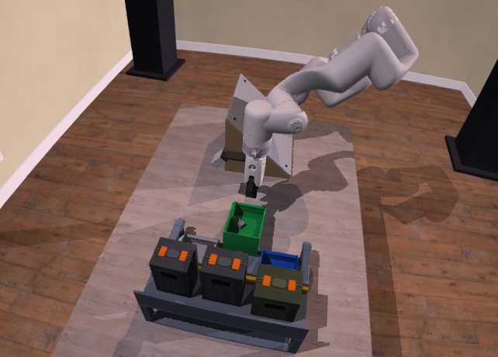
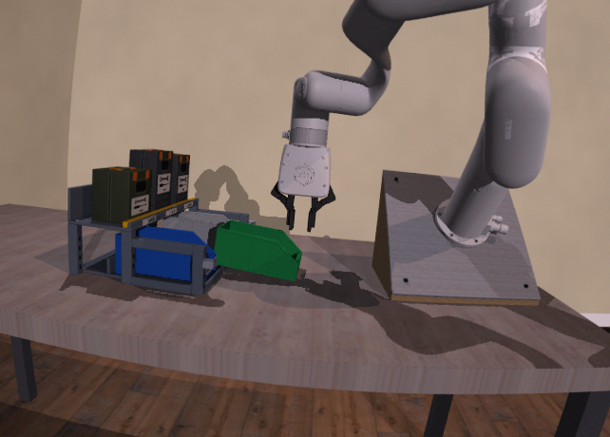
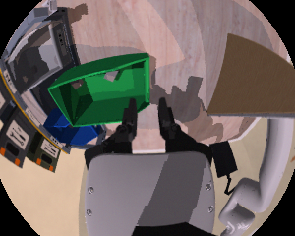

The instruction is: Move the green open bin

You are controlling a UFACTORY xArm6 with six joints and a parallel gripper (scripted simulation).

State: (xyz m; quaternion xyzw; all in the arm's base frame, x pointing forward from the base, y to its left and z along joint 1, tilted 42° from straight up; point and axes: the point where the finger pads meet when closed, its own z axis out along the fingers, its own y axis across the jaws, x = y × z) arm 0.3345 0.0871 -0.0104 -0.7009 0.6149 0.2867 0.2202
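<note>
Right now my hand is 80 mm short of the green open bin, 70 mm above it and 10 mm to the right of it. Round my hand: grey bin 250 mm ahead, 90 mm to the right, 70 mm below; olive box 330 mm ahead, 140 mm to the left, 40 mm above; blue bin 230 mm ahead, 130 mm to the left, 70 mm below.
</note>
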